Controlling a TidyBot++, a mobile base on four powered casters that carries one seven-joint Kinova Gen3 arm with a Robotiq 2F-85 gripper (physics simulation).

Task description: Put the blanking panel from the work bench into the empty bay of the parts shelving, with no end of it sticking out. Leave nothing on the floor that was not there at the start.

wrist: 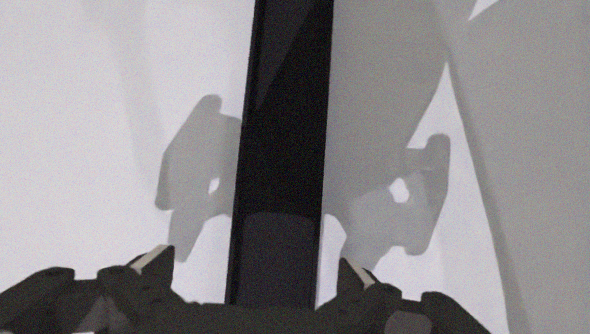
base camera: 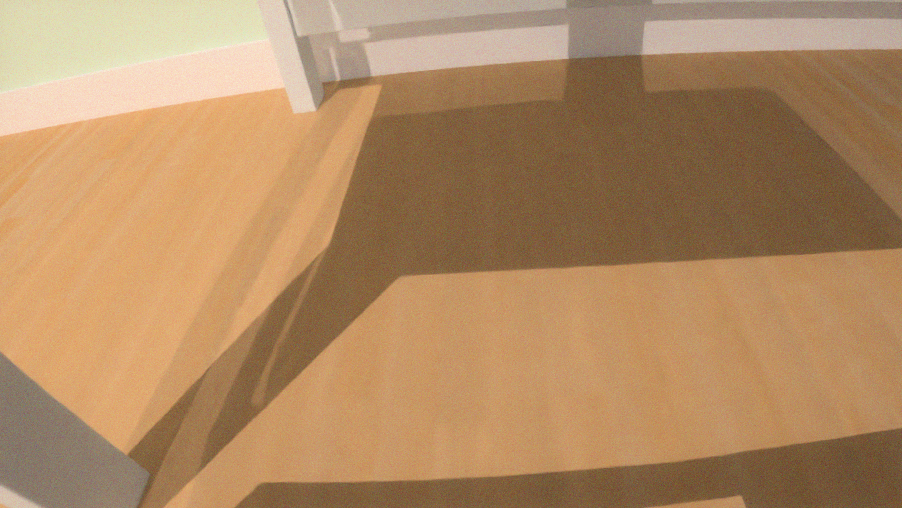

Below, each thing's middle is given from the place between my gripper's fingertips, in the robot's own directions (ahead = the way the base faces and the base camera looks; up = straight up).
Labels:
My gripper is now 1 cm past the blanking panel (wrist: 274, 244) and 1 cm below it.

